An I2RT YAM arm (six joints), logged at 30 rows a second.
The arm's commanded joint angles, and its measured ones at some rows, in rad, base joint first. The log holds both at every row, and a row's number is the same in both.
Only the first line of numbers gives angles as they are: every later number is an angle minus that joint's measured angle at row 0.
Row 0, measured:
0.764, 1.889, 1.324, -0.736, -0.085, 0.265
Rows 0 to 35, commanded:
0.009, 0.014, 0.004, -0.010, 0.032, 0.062
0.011, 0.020, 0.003, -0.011, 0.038, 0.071
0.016, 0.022, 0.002, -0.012, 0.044, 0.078
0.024, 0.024, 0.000, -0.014, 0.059, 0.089
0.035, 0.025, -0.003, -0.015, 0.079, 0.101
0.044, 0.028, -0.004, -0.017, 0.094, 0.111
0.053, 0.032, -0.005, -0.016, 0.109, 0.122
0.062, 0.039, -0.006, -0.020, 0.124, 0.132
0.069, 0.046, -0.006, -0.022, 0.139, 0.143
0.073, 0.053, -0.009, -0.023, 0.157, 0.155
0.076, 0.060, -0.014, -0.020, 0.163, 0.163
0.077, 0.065, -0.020, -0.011, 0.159, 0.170
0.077, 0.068, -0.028, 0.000, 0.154, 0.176
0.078, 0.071, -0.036, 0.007, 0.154, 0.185
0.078, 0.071, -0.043, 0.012, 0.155, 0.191
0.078, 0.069, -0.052, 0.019, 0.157, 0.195
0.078, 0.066, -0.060, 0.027, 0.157, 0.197
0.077, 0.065, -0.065, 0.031, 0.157, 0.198
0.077, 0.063, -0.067, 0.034, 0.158, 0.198
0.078, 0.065, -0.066, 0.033, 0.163, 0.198
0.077, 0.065, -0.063, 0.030, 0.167, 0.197
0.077, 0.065, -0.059, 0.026, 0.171, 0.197
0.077, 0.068, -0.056, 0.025, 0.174, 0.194
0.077, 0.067, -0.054, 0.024, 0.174, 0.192
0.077, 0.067, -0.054, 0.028, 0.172, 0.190
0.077, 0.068, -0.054, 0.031, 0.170, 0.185
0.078, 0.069, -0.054, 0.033, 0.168, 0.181
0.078, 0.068, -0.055, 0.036, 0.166, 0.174
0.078, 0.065, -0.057, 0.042, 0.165, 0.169
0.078, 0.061, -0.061, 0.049, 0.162, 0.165
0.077, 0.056, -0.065, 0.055, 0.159, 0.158
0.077, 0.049, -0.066, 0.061, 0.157, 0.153
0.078, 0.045, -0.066, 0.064, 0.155, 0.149
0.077, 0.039, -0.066, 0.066, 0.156, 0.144
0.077, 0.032, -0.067, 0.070, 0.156, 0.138
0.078, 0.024, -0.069, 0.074, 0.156, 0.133
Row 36, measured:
0.078, 0.030, -0.061, 0.060, 0.142, 0.156
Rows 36 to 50, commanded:
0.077, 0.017, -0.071, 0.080, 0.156, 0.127
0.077, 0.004, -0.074, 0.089, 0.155, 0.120
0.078, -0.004, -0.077, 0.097, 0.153, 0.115
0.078, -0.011, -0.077, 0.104, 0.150, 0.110
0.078, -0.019, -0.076, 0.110, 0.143, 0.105
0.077, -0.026, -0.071, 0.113, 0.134, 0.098
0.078, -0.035, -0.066, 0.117, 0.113, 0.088
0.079, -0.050, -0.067, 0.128, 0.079, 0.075
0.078, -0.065, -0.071, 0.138, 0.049, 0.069
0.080, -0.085, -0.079, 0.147, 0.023, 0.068
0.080, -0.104, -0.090, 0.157, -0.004, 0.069
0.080, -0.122, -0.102, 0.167, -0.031, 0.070
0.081, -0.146, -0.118, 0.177, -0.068, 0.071
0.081, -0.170, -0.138, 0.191, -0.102, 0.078
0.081, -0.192, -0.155, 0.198, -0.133, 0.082
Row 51, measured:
0.079, -0.154, -0.131, 0.165, -0.015, 0.090
